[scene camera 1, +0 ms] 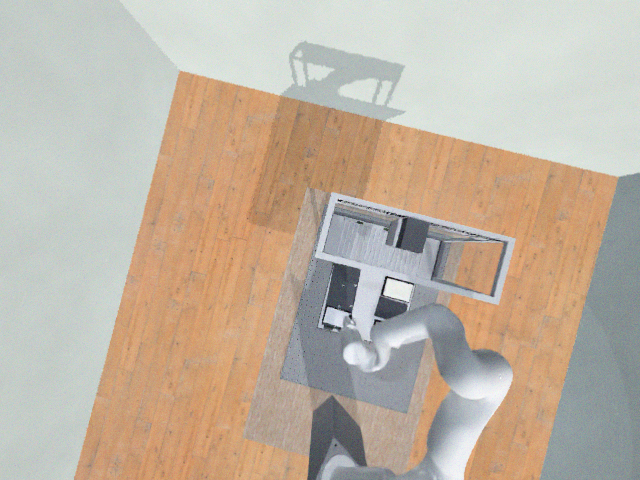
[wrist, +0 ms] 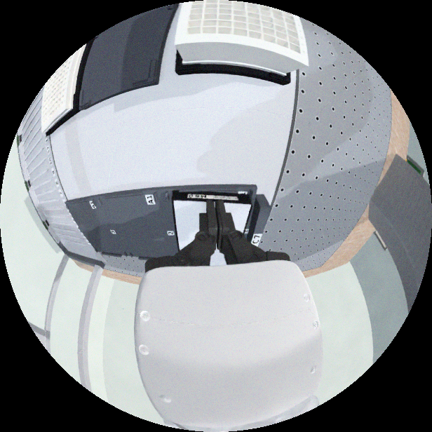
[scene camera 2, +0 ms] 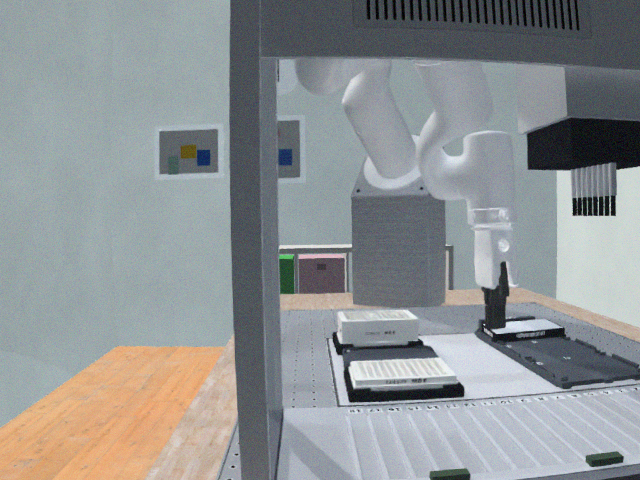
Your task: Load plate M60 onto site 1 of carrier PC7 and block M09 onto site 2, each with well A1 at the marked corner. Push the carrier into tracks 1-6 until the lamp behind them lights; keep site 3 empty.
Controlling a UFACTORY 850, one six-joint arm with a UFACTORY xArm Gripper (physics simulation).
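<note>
The dark carrier PC7 lies on the deck short of the tracks. A low white-topped plate, its label apparently M60 upside down in the wrist view, sits in the site beside the C7 label. The carrier's other two sites are bare. My gripper is shut and empty, its tips low over or on the plate. A tall white block and a lower white block sit on another carrier; I cannot read which is M09.
The numbered tracks lie beyond both carriers, with dark green blocks at their far end. The enclosure's post and overhead beam frame the tracks. A multi-tip head hangs at the right.
</note>
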